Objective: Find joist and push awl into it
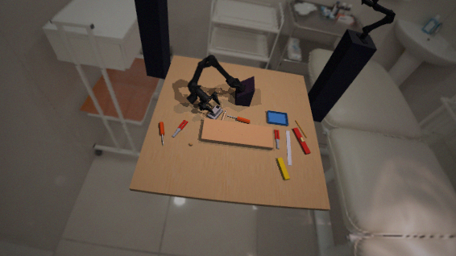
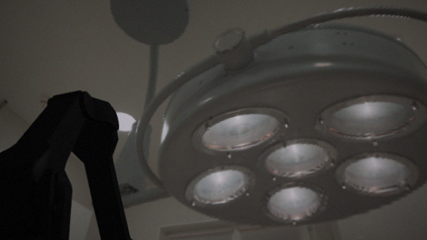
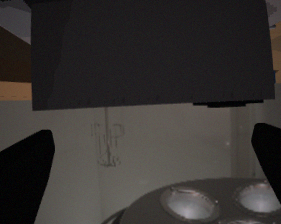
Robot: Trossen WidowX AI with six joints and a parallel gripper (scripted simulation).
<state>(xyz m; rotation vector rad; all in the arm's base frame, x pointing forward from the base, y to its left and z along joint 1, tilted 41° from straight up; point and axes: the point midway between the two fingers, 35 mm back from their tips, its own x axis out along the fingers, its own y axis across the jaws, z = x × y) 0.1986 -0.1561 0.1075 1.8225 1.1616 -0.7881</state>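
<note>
Now: gripper tip 30 mm past the green light, 10 mm to the right of it and 10 mm above it. Also, from my gripper tip: brown-handled awl (20 mm behind, 70 mm to the left, 60 mm below); blue tray (90 mm behind, 500 mm to the left, 60 mm below); stud finder (20 mm behind, 30 mm below).
</note>
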